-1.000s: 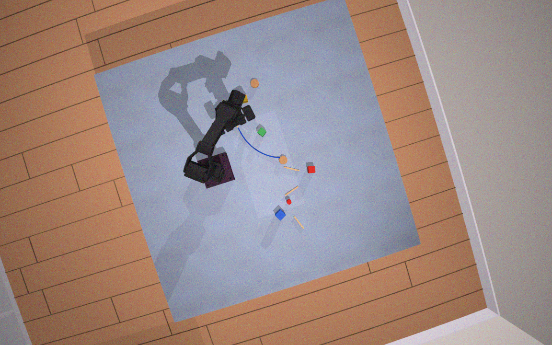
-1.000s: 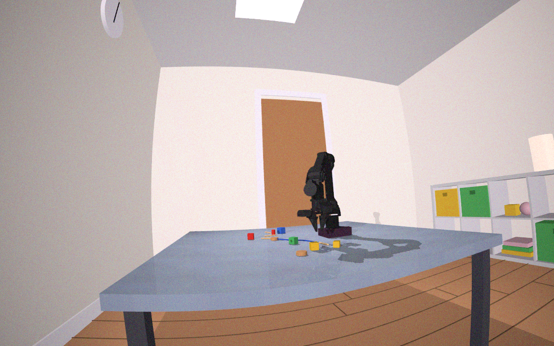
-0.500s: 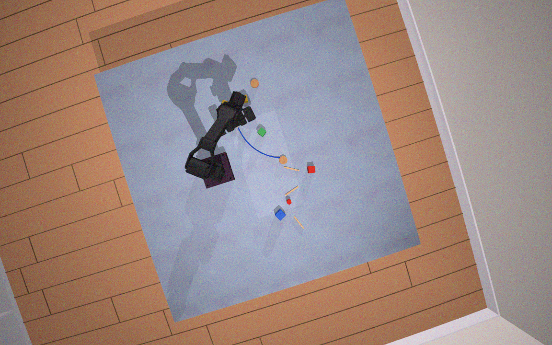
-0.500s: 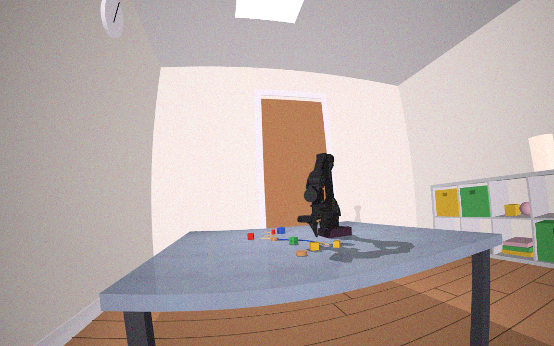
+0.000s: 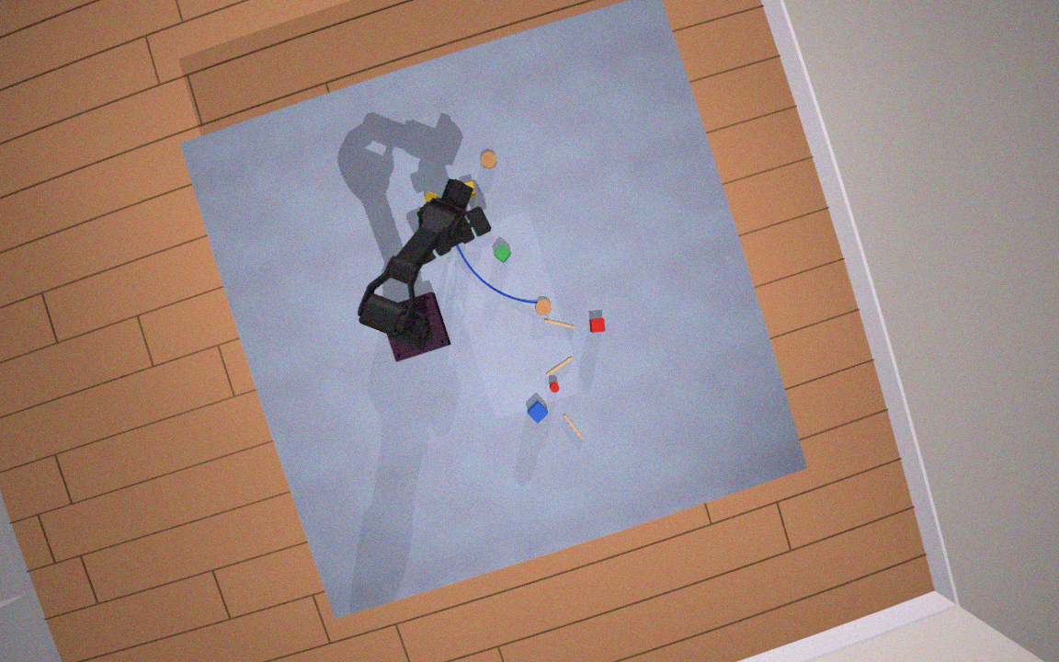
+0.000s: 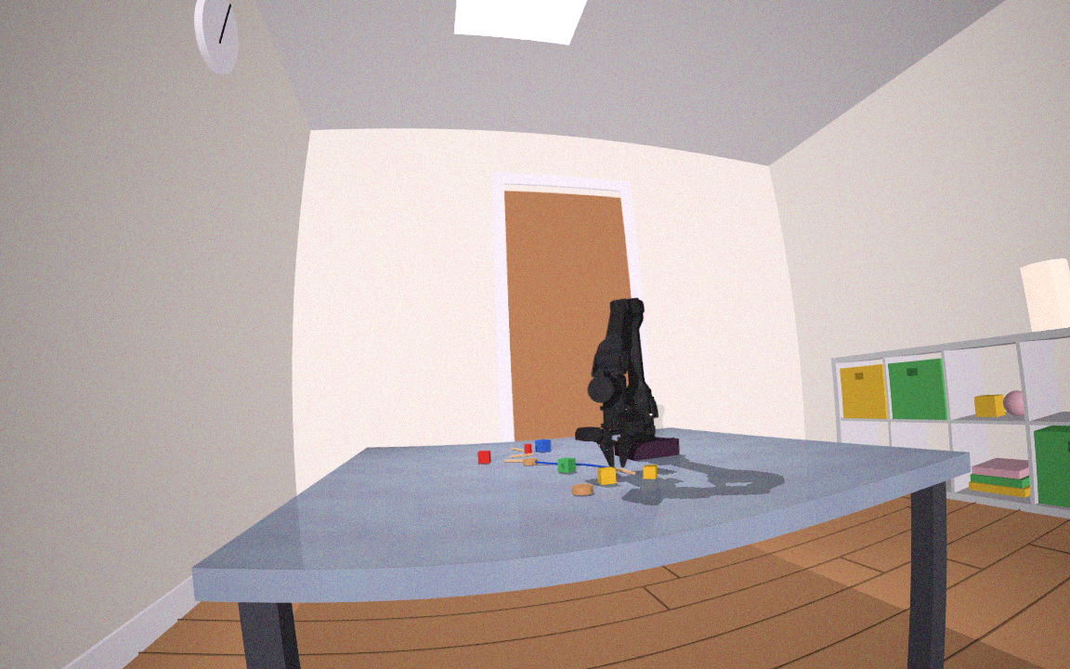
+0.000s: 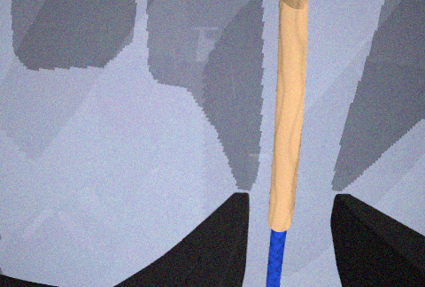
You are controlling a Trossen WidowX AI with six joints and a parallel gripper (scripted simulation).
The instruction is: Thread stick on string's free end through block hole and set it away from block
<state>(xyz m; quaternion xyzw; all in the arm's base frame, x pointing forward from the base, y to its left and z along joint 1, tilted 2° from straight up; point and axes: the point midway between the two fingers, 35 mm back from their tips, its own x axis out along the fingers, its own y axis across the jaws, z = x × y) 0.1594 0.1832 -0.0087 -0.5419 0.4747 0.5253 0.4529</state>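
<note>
Now: the thin wooden stick 1 cm to the left of my gripper tip. The rest, counted from my gripper tip: green block: 10 cm ahead, 7 cm to the right, 1 cm above; then red cube: 31 cm to the right, 27 cm ahead, 1 cm above; then round wooden button: 23 cm to the right, 16 cm ahead.
</note>
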